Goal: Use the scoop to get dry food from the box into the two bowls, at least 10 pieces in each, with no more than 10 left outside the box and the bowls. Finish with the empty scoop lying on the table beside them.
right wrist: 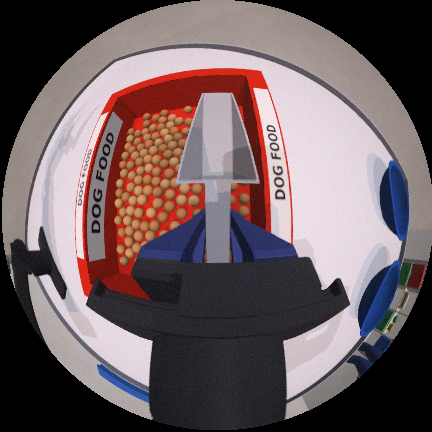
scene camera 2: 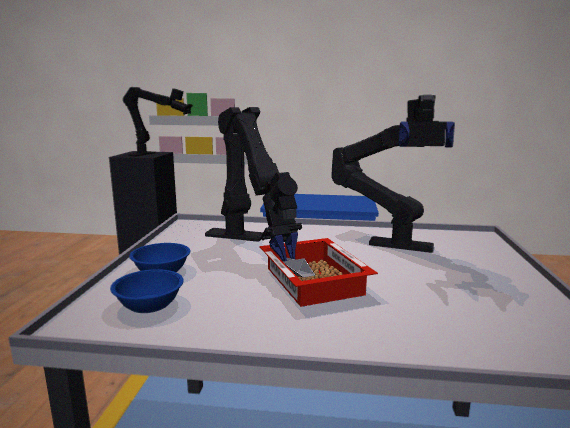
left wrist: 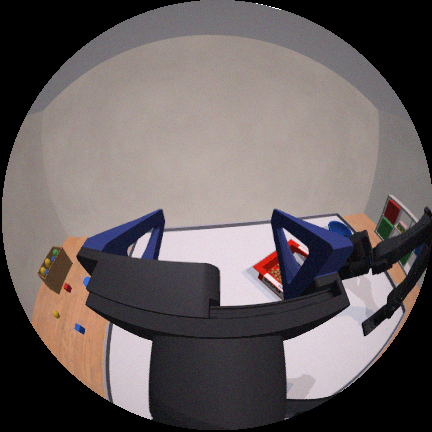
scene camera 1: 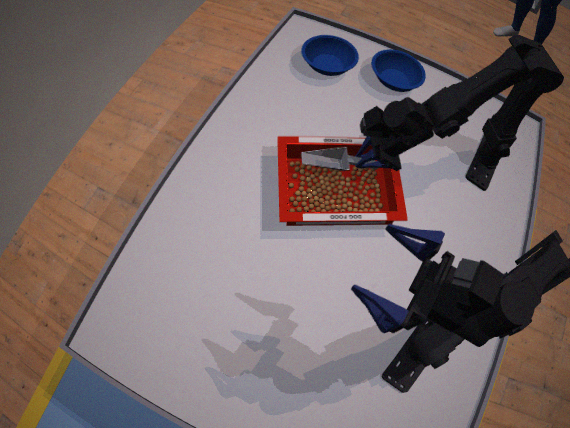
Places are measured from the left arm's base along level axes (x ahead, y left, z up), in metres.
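Pixels of known places: left gripper, between the fingertips: (scene camera 2: 428, 135) (left wrist: 217, 214) (scene camera 1: 370, 255); right gripper, between the fingertips: (right wrist: 217, 214) (scene camera 2: 290, 264) (scene camera 1: 356, 163); left arm's base, origin of its link: (right wrist: 49, 260) (scene camera 2: 401, 245) (scene camera 1: 418, 349); right arm's base, origin of its link: (scene camera 2: 235, 235) (left wrist: 375, 319) (scene camera 1: 485, 159).
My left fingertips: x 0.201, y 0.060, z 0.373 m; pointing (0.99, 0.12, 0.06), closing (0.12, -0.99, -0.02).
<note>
Ahead of a thing's pixels: the offset from my left fingertips to its top centre.
The grey metal scoop @(dx +0.192, dy -0.291, dz -0.314 m) (scene camera 1: 325, 158) (scene camera 2: 300, 268) (right wrist: 217, 140) is inside or just over the red box @(dx +0.165, dy -0.247, dz -0.310 m) (scene camera 1: 283, 180) (scene camera 2: 332, 294) (left wrist: 260, 270), along its bowl-side wall. No pieces show in its pan. Round brown food pieces (scene camera 1: 335, 192) (scene camera 2: 325, 269) (right wrist: 145, 185) cover much of the box floor. My right gripper (scene camera 1: 361, 159) (scene camera 2: 284, 255) (right wrist: 217, 214) is shut on the scoop's handle. My left gripper (scene camera 1: 371, 257) (scene camera 2: 427, 134) (left wrist: 217, 214) is open and empty, raised away from the box. One blue bowl @(dx +0.423, dy -0.570, dz -0.321 m) (scene camera 1: 330, 56) (scene camera 2: 147, 292) (right wrist: 392, 200) and another blue bowl @(dx +0.247, dy -0.661, dz -0.321 m) (scene camera 1: 399, 72) (scene camera 2: 160, 256) (right wrist: 380, 300) show no food.
The table's raised grey edge (scene camera 1: 180, 167) (scene camera 2: 300, 367) surrounds the work area. In scene camera 2, a blue bench (scene camera 2: 335, 206), wall shelves (scene camera 2: 187, 120) and another small arm on a black pedestal (scene camera 2: 140, 200) stand behind the table. Toys and a small bin (left wrist: 60, 272) are on the floor.
</note>
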